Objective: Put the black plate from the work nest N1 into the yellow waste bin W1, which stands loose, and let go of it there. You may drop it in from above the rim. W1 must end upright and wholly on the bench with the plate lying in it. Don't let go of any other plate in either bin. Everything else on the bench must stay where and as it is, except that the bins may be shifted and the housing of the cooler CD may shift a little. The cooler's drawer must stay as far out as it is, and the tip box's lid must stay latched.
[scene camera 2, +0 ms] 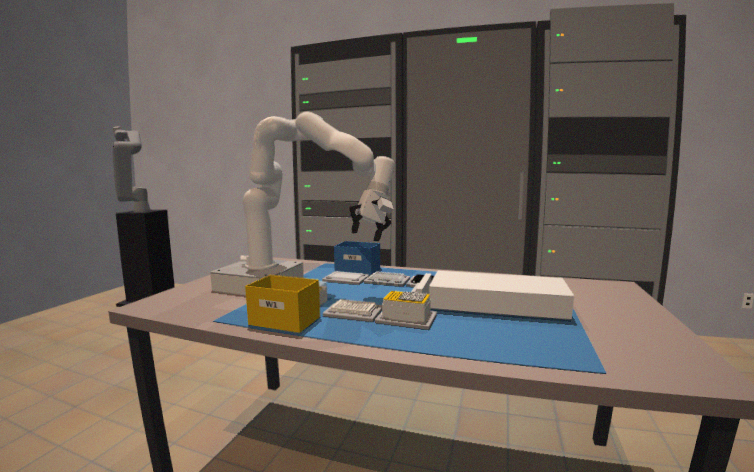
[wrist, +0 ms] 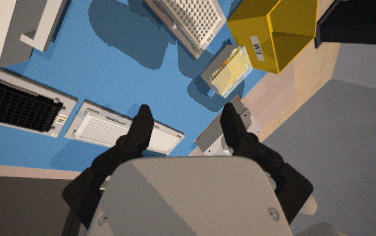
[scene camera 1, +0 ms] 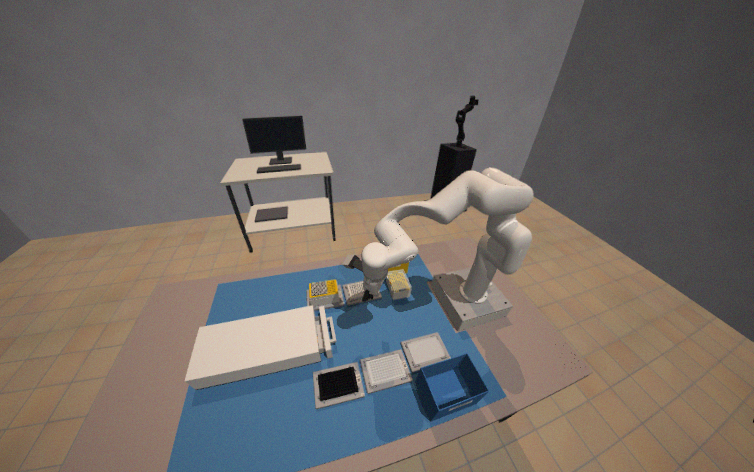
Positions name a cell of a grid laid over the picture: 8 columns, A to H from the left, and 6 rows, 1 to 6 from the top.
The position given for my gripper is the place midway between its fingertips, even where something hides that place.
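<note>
I can see my gripper (wrist: D3), and there's a white cooler (scene camera 1: C5) (scene camera 2: F4) as well. I'm also seeing a blue bin (scene camera 1: E5), a black plate (scene camera 1: D5) and a yellow waste bin W1 (scene camera 2: D4).
</note>
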